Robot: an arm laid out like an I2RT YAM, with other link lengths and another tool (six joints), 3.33 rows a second.
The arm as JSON. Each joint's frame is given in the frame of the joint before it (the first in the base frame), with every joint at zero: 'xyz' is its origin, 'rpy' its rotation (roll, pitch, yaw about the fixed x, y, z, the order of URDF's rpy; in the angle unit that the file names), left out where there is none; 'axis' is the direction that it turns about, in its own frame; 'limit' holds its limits. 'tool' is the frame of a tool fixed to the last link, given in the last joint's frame.
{
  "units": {
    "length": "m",
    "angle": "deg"
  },
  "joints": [
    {
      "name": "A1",
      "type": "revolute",
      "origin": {
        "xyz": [
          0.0,
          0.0,
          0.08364
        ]
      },
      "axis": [
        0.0,
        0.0,
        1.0
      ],
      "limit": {
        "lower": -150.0,
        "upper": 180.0
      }
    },
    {
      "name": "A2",
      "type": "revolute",
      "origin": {
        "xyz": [
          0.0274,
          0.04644,
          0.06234
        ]
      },
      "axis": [
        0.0,
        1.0,
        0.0
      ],
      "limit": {
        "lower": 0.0,
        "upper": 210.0
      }
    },
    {
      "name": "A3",
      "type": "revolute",
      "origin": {
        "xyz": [
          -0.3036,
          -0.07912,
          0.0
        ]
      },
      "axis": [
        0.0,
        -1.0,
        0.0
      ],
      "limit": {
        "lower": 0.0,
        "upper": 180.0
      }
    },
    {
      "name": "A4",
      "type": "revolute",
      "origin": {
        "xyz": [
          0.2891,
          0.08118,
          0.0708
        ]
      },
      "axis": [
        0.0,
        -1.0,
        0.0
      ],
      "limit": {
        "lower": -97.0,
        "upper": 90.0
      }
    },
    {
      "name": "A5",
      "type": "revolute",
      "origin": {
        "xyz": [
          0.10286,
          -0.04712,
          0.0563
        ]
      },
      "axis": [
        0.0,
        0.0,
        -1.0
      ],
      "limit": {
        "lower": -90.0,
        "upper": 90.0
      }
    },
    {
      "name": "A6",
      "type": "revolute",
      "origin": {
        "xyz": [
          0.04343,
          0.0,
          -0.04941
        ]
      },
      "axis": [
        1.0,
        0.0,
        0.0
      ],
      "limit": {
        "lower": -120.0,
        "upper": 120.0
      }
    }
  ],
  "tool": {
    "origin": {
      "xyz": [
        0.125,
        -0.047,
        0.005
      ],
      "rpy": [
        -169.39,
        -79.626,
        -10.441
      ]
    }
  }
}
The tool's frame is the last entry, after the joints.
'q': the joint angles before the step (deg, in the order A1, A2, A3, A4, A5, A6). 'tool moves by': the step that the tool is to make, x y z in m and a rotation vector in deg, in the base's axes. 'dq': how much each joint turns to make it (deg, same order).
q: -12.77, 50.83, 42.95, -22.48, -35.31, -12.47
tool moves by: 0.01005, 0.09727, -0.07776, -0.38, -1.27, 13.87
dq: 15.37, 4.60, -14.43, 20.67, 1.44, 0.62
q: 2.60, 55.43, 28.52, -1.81, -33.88, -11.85
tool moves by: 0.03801, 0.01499, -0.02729, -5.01, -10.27, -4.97
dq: 6.99, 14.02, -7.30, 30.70, 13.36, -0.78
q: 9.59, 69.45, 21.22, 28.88, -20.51, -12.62
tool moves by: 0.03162, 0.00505, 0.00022, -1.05, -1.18, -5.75
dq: 3.41, 8.58, 4.32, 5.71, 9.08, 1.80
